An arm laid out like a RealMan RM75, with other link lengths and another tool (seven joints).
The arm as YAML. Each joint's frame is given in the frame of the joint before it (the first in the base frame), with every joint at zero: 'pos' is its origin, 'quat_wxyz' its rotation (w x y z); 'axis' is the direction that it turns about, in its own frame. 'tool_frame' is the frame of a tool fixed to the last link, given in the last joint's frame.
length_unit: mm
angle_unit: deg
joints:
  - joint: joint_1
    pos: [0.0, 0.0, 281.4]
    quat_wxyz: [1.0, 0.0, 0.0, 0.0]
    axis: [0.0, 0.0, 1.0]
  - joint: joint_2
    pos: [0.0, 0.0, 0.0]
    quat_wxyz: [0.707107, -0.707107, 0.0, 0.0]
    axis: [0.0, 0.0, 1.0]
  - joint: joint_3
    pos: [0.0, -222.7, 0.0]
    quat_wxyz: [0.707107, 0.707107, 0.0, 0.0]
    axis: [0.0, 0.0, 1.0]
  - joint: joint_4
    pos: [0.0, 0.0, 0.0]
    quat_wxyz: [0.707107, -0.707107, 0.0, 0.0]
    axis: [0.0, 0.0, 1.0]
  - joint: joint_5
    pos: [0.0, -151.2, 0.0]
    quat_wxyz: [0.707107, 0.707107, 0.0, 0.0]
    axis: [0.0, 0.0, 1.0]
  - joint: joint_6
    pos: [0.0, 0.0, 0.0]
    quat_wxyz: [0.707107, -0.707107, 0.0, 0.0]
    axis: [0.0, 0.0, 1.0]
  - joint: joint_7
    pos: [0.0, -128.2, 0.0]
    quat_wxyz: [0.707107, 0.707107, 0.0, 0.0]
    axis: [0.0, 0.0, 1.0]
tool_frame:
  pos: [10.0, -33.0, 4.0]
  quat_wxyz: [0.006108, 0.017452, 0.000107, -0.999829]
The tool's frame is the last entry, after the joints.
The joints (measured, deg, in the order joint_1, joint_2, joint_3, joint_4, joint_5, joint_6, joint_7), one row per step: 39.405, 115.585, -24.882, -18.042, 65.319, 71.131, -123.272; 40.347, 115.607, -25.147, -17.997, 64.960, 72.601, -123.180; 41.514, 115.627, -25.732, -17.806, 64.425, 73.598, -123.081; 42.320, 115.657, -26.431, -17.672, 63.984, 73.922, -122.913; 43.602, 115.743, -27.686, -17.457, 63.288, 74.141, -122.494; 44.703, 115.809, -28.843, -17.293, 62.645, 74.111, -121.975; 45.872, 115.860, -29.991, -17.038, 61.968, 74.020, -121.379; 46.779, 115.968, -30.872, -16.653, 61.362, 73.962, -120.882; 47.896, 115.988, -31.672, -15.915, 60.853, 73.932, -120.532; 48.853, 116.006, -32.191, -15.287, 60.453, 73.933, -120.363; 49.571, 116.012, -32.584, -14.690, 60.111, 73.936, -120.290; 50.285, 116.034, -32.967, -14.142, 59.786, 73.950, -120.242; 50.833, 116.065, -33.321, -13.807, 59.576, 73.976, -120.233; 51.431, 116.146, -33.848, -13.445, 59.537, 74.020, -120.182; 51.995, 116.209, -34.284, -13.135, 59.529, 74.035, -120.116; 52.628, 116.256, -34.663, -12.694, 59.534, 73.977, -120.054; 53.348, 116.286, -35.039, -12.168, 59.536, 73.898, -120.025; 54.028, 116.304, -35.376, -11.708, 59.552, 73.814, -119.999
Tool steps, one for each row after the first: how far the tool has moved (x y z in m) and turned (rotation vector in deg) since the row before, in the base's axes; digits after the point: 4 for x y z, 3 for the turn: -0.0085, 0.0016, -0.0022, -1.195, 0.530, 2.007; -0.0087, 0.0020, -0.0032, -1.426, 0.008, 2.011; -0.0053, 0.0012, -0.0027, -1.098, -0.385, 1.207; -0.0078, 0.0017, -0.0047, -1.756, -0.797, 1.665; -0.0060, 0.0015, -0.0039, -1.485, -0.878, 1.215; -0.0060, 0.0014, -0.0041, -1.524, -0.912, 1.141; -0.0046, 0.0002, -0.0042, -1.416, -0.650, 0.787; -0.0055, 0.0004, -0.0044, -1.470, -0.509, 0.914; -0.0048, 0.0004, -0.0034, -1.096, -0.358, 0.828; -0.0034, -0.0001, -0.0028, -0.917, -0.295, 0.619; -0.0035, -0.0001, -0.0027, -0.870, -0.297, 0.657; -0.0028, 0.0000, -0.0019, -0.621, -0.266, 0.595; -0.0034, -0.0002, -0.0024, -0.719, -0.190, 0.635; -0.0032, 0.0001, -0.0019, -0.580, -0.150, 0.551; -0.0033, 0.0001, -0.0021, -0.580, -0.117, 0.494; -0.0037, 0.0002, -0.0022, -0.605, -0.132, 0.555; -0.0035, 0.0003, -0.0018, -0.508, -0.131, 0.527
